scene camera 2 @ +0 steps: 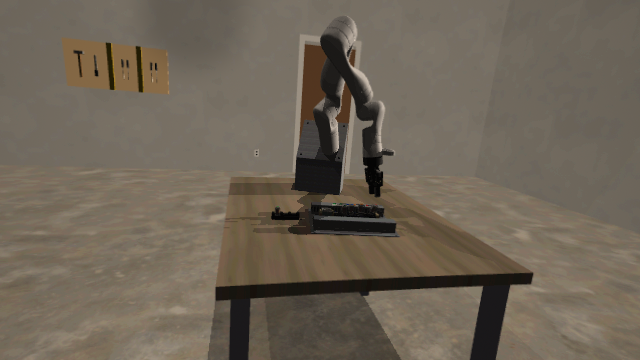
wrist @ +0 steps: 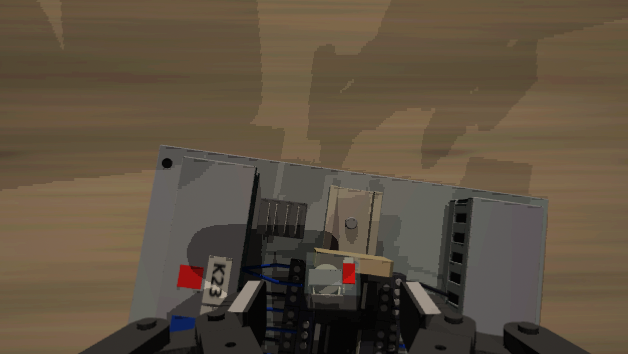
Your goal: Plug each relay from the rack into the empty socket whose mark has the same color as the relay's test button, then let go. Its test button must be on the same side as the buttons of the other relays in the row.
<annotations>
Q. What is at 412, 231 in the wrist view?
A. A grey panel.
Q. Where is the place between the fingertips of the gripper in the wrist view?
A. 332, 304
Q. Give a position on a tan end stop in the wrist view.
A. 372, 265
</annotations>
